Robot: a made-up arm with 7 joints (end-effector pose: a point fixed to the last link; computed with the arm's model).
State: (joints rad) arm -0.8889 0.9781 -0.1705 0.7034 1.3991 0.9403 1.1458
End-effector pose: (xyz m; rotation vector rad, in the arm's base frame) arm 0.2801 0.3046 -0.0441 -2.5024 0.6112 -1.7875
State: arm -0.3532 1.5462 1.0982 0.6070 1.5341 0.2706 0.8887
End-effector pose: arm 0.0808 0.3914 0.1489 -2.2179 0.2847 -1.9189
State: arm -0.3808 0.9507 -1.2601 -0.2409 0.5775 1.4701 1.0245
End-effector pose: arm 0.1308 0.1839 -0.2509 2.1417 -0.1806 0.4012
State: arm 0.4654 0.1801 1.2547 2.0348 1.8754 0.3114 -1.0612
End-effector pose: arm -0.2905 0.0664 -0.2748 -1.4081 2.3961 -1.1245
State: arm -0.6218 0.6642 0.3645 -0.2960 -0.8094 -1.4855 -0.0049
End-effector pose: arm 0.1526 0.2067 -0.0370 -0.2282 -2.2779 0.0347
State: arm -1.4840 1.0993 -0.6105 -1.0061 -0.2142 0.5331 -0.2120
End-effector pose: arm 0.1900 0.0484 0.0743 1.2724 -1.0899 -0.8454
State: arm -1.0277 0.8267 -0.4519 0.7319 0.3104 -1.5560 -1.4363
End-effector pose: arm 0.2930 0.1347 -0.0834 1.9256 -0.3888 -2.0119
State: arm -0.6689 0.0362 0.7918 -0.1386 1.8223 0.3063 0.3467
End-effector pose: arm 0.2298 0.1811 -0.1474 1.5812 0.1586 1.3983
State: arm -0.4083 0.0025 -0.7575 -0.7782 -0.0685 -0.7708 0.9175
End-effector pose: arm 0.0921 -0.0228 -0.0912 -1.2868 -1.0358 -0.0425
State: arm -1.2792 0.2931 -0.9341 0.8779 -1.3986 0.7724 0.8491
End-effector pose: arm 0.3433 -0.0309 -0.1849 0.3313 0.9998 0.1447
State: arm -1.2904 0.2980 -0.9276 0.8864 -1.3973 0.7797 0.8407
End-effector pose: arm 0.3461 -0.0291 -0.1812 0.3261 0.9982 0.1472
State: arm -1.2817 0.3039 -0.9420 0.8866 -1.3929 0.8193 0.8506
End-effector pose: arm 0.3423 -0.0252 -0.1867 0.3759 1.0306 0.1547
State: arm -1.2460 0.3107 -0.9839 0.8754 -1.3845 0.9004 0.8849
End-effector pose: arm 0.3290 -0.0183 -0.2036 0.5001 1.1052 0.1666
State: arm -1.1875 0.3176 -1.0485 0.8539 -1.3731 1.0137 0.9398
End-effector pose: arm 0.3064 -0.0084 -0.2282 0.6898 1.2062 0.1749
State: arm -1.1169 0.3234 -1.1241 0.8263 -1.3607 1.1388 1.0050
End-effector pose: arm 0.2772 0.0035 -0.2537 0.9152 1.3066 0.1692
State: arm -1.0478 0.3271 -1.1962 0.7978 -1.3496 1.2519 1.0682
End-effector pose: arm 0.2474 0.0149 -0.2744 1.1334 1.3826 0.1455
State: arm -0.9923 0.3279 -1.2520 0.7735 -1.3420 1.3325 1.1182
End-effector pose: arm 0.2231 0.0230 -0.2882 1.3007 1.4251 0.1123
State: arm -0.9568 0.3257 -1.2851 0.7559 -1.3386 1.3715 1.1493
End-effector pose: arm 0.2078 0.0265 -0.2959 1.3937 1.4393 0.0835
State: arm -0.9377 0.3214 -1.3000 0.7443 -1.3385 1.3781 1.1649
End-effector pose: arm 0.1999 0.0262 -0.2999 1.4260 1.4380 0.0649
